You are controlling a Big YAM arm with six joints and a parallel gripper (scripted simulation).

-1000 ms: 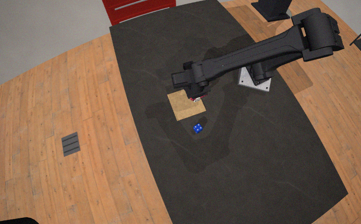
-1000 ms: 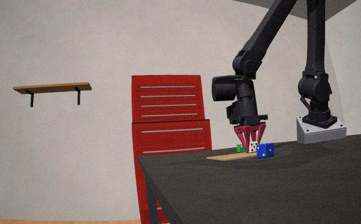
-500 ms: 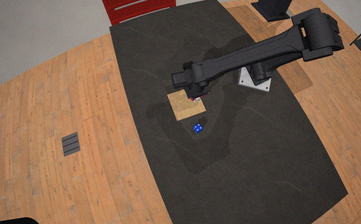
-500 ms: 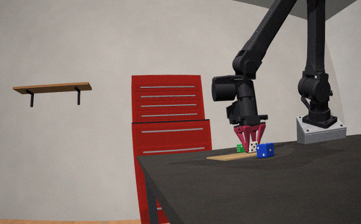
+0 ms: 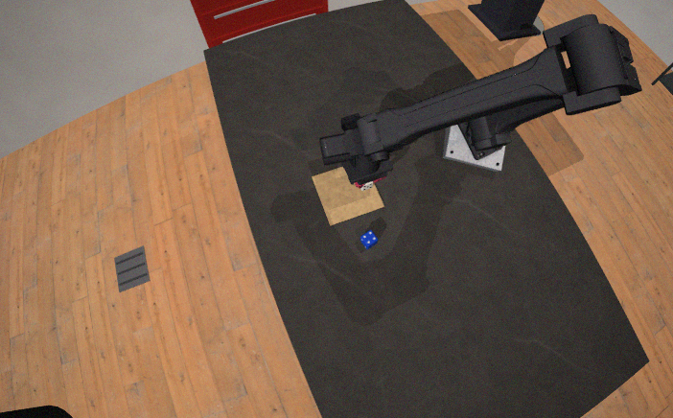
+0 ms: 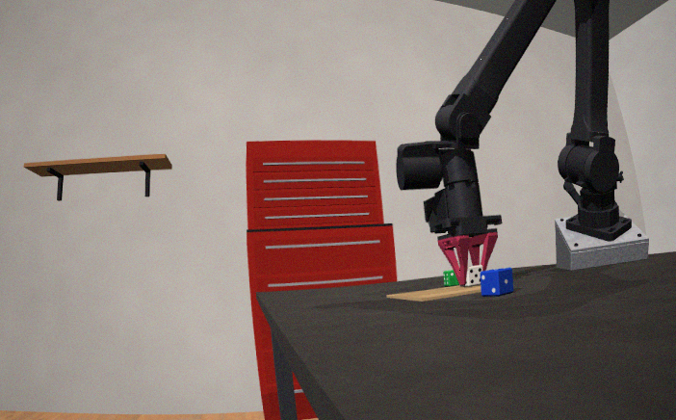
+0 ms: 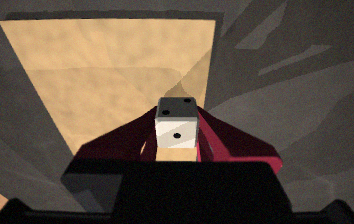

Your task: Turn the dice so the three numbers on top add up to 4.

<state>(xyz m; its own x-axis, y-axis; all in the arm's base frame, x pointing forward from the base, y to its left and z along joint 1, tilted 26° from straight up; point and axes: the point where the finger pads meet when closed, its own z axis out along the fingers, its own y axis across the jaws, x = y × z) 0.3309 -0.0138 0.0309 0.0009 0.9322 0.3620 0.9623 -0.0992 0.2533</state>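
The white die is right at my hand. The rest, counted from my hand: blue die 14 cm to the left, 5 cm ahead; then green die 13 cm to the right, 4 cm behind; then tan mat 5 cm ahead, 1 cm below.
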